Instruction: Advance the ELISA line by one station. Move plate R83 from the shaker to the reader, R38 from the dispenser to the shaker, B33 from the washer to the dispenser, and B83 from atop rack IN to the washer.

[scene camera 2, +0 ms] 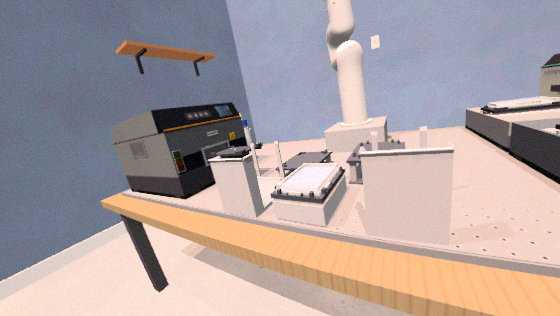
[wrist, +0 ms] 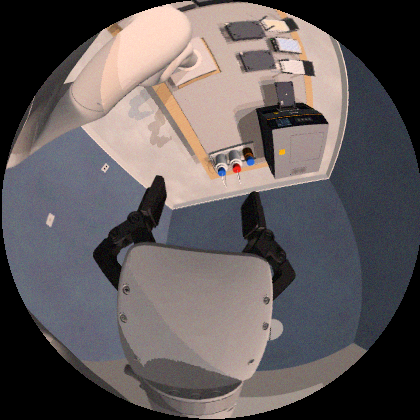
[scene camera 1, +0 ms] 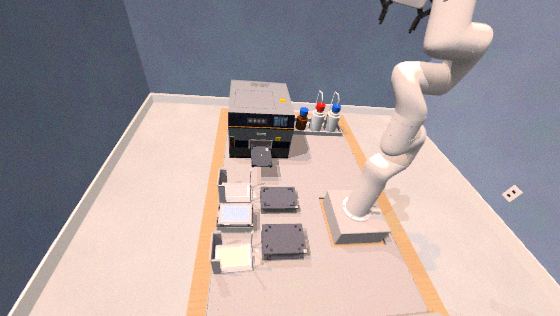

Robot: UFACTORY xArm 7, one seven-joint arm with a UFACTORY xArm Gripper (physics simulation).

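Places are measured from the arm's base along level axes (x back, y right, z up), in metres.
Where they show: gripper, between the fingertips: (wrist: 206, 191) (scene camera 1: 394, 27); arm's base, origin of its link: (scene camera 2: 356, 123) (scene camera 1: 355, 209).
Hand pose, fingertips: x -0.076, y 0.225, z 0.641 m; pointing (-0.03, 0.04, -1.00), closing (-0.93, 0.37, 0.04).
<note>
Each offset is from my fingertips to the top centre of the thing. "spot": to the spot under its first point.
My gripper (scene camera 1: 396, 27) (wrist: 206, 191) is open and empty, high above the bench and away from the plates. A pale blue plate {dx -0.428, dy -0.319, dz -0.659 m} (scene camera 1: 235, 214) (scene camera 2: 309, 179) (wrist: 286, 45) sits on a low stand between two walled holders. A pale yellow plate {dx -0.400, dy -0.473, dz -0.693 m} (scene camera 1: 233, 256) (wrist: 276, 26) lies in the near holder, and a white plate-like piece {dx -0.462, dy -0.180, dz -0.693 m} (scene camera 1: 236, 191) (wrist: 296, 67) lies in the far one. A black tray {dx -0.377, dy +0.013, dz -0.619 m} (scene camera 1: 261, 156) (scene camera 2: 235, 151) (wrist: 285, 94) sticks out of the large grey instrument {dx -0.433, dy +0.278, dz -0.458 m} (scene camera 1: 260, 100) (scene camera 2: 145, 145) (wrist: 300, 150); no plate shows on it. Another white plate {dx +0.152, dy -0.696, dz -0.625 m} (scene camera 2: 520, 104) sits on a dark-sided unit. Plate labels are unreadable.
Two dark flat platforms {spot: dx -0.257, dy -0.196, dz -0.687 m} (scene camera 1: 279, 198) {spot: dx -0.225, dy -0.397, dz -0.669 m} (scene camera 1: 283, 239) stand beside the holders. Capped bottles {dx -0.069, dy +0.469, dz -0.481 m} (scene camera 1: 318, 120) (wrist: 236, 157) stand beside the grey instrument. The arm's base block (scene camera 1: 352, 231) (scene camera 2: 356, 138) is across from the holders. A wooden shelf (scene camera 2: 165, 51) is on the wall.
</note>
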